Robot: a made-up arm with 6 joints. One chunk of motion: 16 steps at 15 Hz.
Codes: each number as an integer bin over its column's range. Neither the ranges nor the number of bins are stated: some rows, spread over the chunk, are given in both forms.
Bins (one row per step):
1: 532 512 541 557 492 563
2: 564 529 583 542 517 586
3: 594 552 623 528 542 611
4: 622 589 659 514 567 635
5: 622 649 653 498 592 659
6: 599 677 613 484 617 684
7: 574 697 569 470 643 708
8: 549 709 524 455 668 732
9: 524 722 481 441 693 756
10: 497 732 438 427 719 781
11: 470 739 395 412 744 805
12: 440 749 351 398 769 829
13: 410 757 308 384 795 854
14: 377 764 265 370 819 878
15: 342 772 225 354 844 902
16: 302 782 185 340 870 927
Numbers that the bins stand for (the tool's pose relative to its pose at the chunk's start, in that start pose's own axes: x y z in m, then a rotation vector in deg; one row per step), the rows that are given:
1: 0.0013 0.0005 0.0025 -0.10 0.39 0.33
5: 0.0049 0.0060 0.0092 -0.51 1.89 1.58
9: 0.0010 0.0089 -0.0011 -0.91 3.41 2.84
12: -0.0024 0.0100 -0.0089 -1.21 4.55 3.79
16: -0.0079 0.0113 -0.0189 -1.62 6.06 5.06
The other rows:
2: 0.0026 0.0012 0.0050 -0.20 0.76 0.63
3: 0.0038 0.0021 0.0074 -0.30 1.14 0.95
4: 0.0049 0.0036 0.0096 -0.40 1.51 1.26
6: 0.0040 0.0071 0.0068 -0.61 2.26 1.90
7: 0.0030 0.0079 0.0042 -0.71 2.65 2.21
8: 0.0020 0.0084 0.0015 -0.81 3.03 2.53
10: -0.0001 0.0093 -0.0037 -1.01 3.80 3.16
11: -0.0012 0.0096 -0.0063 -1.11 4.17 3.48
13: -0.0036 0.0103 -0.0115 -1.31 4.94 4.11
14: -0.0049 0.0106 -0.0141 -1.41 5.30 4.43
15: -0.0063 0.0109 -0.0165 -1.52 5.67 4.74

